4 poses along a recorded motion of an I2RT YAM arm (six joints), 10 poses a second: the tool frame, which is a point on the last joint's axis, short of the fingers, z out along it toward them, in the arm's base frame.
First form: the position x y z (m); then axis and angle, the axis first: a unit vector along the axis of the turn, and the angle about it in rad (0 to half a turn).
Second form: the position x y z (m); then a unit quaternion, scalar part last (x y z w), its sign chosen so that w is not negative. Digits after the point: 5 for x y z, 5 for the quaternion.
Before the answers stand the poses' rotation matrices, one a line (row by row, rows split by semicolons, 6 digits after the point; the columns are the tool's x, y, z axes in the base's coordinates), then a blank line. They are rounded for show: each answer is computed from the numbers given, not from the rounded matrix.
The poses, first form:
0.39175 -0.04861 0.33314 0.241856 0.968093 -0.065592 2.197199
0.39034 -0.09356 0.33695 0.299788 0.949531 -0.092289 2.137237
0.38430 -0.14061 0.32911 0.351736 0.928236 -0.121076 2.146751
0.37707 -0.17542 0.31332 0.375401 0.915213 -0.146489 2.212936
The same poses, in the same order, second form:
-0.493449 0.424538 0.759128; 0.318260 0.900390 -0.296662; -0.809456 0.095213 -0.579410
-0.398530 0.515290 0.758716; 0.359540 0.848810 -0.387623; -0.843744 0.118309 -0.523544
-0.353536 0.605858 0.712705; 0.402771 0.786257 -0.468589; -0.844267 0.121394 -0.521992
-0.373582 0.666651 0.644990; 0.432030 0.740361 -0.514991; -0.820845 0.086263 -0.564599

0.39175 -0.04861 0.33314 0.21539 0.86216 -0.05841 0.45484
0.39034 -0.09356 0.33695 0.26278 0.83230 -0.08089 0.48134
0.38430 -0.14061 0.32911 0.30911 0.81575 -0.10640 0.47716
0.37707 -0.17542 0.31332 0.33565 0.81831 -0.13098 0.44782

